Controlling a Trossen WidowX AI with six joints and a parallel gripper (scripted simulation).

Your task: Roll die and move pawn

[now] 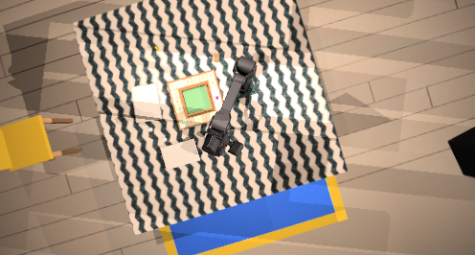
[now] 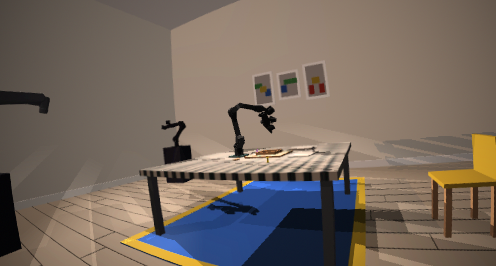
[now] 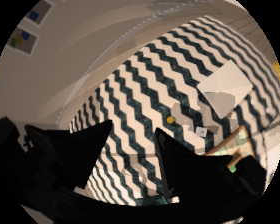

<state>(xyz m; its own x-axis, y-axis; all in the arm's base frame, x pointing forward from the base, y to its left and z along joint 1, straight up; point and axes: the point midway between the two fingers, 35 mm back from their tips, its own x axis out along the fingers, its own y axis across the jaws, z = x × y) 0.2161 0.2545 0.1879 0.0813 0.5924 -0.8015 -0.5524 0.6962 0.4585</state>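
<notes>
The white die is 9 cm ahead of my gripper tip, 11 cm to the right of it and 16 cm below it. Round my gripper tip: purple pawn (6 cm behind, 28 cm to the right, 15 cm below).
</notes>
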